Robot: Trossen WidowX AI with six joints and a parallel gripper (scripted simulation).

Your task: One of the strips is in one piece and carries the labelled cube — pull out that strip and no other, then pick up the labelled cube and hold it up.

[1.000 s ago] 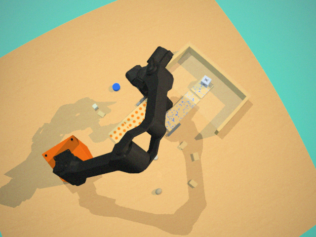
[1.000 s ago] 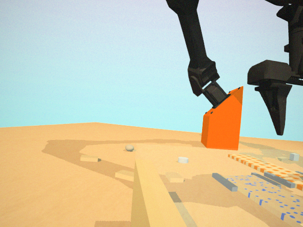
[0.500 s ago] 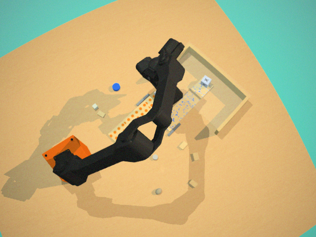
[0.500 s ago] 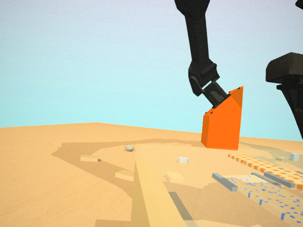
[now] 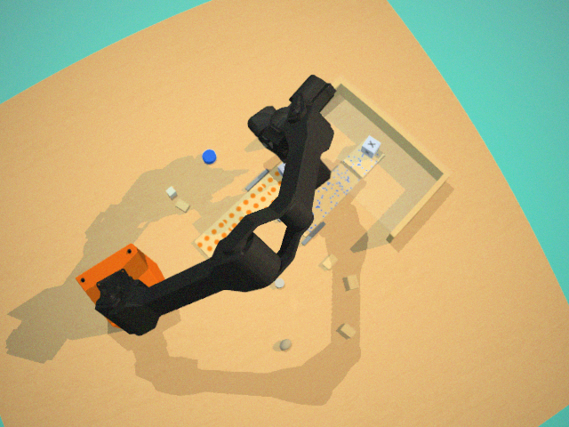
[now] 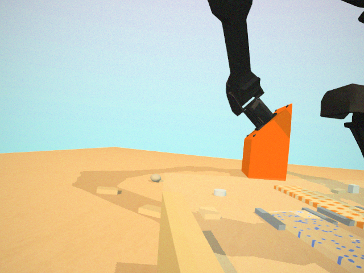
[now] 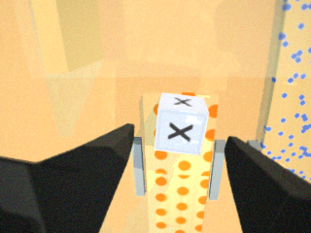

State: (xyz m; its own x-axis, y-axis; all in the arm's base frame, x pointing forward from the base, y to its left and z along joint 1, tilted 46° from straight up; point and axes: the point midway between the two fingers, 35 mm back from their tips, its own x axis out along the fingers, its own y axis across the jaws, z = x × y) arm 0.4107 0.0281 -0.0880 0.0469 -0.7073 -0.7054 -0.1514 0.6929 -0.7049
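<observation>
My gripper tip is 110 mm past the orange-dotted strip, 50 mm above it and 30 mm to the left of it. Round my gripper tip: grey pebble (310 mm to the right, 180 mm behind, 40 mm below); then blue disc (130 mm behind, 120 mm to the left, 40 mm below).
</observation>
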